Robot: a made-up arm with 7 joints.
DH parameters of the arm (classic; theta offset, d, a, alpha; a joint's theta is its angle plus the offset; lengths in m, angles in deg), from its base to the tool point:
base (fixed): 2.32 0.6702 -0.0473 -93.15
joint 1: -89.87 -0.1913 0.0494 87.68
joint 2: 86.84 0.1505 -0.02 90
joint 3: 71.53 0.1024 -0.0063 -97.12
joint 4: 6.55 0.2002 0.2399 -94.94
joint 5: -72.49 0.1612 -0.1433 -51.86
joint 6: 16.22 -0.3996 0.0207 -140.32
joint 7: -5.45 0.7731 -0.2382 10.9
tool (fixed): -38.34 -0.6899 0 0
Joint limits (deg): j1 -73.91..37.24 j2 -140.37..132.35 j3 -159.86..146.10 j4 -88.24..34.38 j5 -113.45..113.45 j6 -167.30..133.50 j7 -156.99..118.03
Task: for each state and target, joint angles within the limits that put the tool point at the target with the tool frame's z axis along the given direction. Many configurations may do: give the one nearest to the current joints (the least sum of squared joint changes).
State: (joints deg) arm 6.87 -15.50 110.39 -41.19 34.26 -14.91 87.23
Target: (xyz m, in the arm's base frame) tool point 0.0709 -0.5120 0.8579 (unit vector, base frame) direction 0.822 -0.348 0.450
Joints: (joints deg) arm 10.87 -49.41 95.08 -30.79 17.65 -37.15 115.49
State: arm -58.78 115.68 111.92 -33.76 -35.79 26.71 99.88
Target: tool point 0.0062 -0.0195 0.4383 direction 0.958 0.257 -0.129
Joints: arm -65.08 109.97 83.53 -49.91 -4.95 26.54 100.14
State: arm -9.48 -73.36 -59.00 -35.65 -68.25 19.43 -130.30
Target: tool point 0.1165 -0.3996 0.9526 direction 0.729 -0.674 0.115
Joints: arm 10.16 -50.97 -14.46 -72.15 -102.80 -1.39 -107.95
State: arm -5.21 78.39 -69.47 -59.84 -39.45 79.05 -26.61
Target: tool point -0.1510 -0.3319 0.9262 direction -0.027 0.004 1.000
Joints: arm -24.81 62.77 -91.78 -73.01 -46.69 44.74 -12.19
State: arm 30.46 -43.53 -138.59 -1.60 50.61 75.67 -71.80
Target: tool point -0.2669 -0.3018 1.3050 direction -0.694 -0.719 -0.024
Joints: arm 33.20 -49.42 -133.30 -11.33 -5.28 77.95 -65.44
